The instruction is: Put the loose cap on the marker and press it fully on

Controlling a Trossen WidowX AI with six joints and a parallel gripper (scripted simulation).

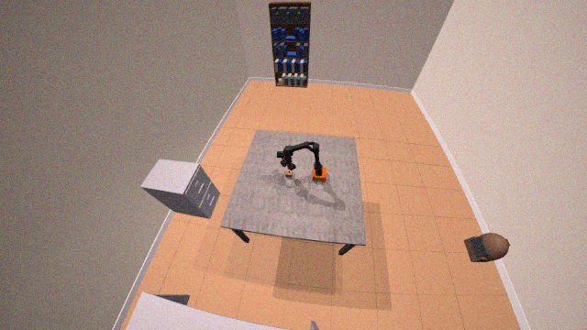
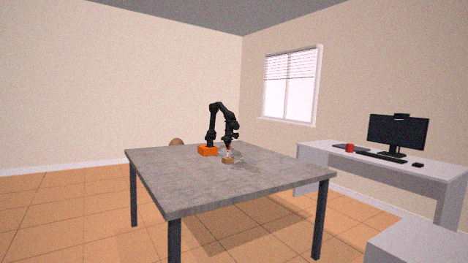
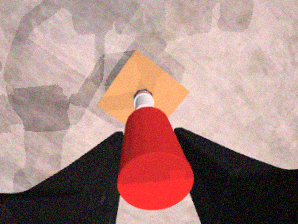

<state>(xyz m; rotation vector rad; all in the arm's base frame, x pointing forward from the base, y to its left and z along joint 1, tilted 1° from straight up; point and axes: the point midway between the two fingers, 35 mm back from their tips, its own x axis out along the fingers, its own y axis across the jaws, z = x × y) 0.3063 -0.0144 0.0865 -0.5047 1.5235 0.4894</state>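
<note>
The tan holder block is 100 mm below my gripper tip. Also, from my gripper tip: red cap (10 mm above).
</note>
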